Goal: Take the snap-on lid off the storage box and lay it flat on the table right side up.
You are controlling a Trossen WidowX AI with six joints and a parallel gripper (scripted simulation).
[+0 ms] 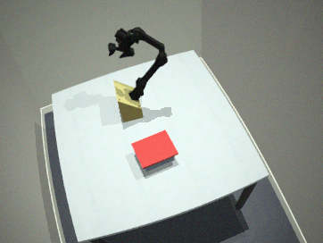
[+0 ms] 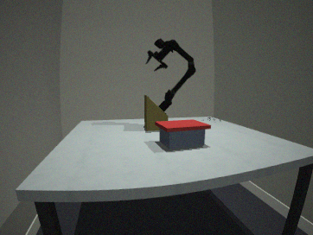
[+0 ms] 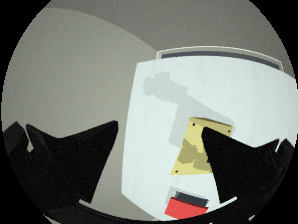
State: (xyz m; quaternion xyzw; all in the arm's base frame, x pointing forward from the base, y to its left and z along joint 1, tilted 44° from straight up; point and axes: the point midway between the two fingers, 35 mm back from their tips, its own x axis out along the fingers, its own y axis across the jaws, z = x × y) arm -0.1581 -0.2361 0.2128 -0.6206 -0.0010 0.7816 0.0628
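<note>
Right now the red lid is 540 mm ahead of my gripper tip, 10 mm to the left of it and 350 mm below it. Also, from my gripper tip: grey-blue storage box: 540 mm ahead, 10 mm to the left, 390 mm below.
</note>
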